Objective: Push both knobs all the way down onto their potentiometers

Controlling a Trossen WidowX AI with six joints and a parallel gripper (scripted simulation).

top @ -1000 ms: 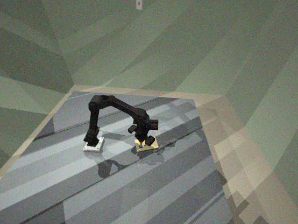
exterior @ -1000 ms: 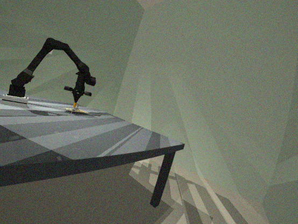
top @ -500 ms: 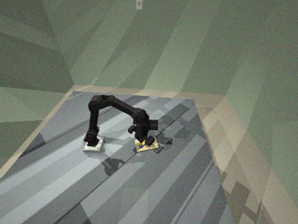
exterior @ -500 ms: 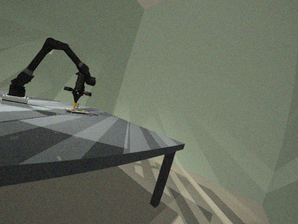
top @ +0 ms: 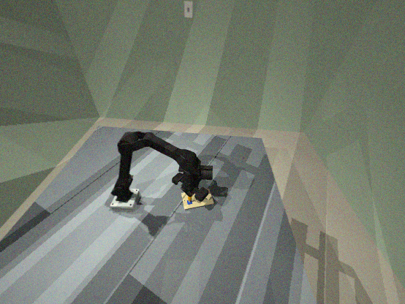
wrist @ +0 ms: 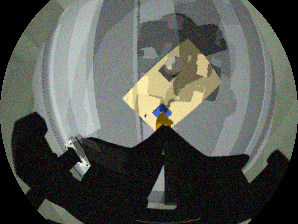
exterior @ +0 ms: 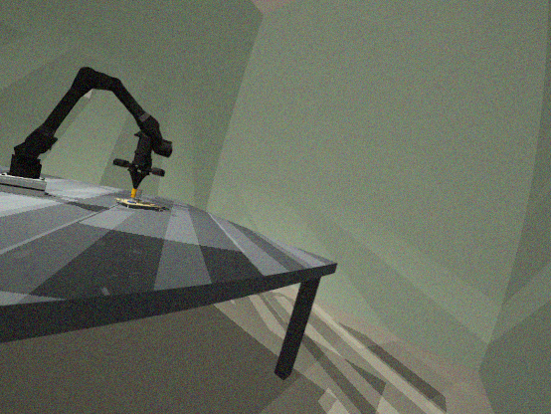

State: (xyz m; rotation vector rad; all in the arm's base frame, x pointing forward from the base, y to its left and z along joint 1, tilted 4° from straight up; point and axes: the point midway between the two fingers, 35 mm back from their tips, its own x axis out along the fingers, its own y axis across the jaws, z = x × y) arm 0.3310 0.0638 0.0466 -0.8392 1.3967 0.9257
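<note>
The grey knob is 3 cm ahead of my gripper tip, 6 cm to the left of it and 2 cm below it. The rest, counted from my gripper tip: orange knob 1 cm below.
</note>
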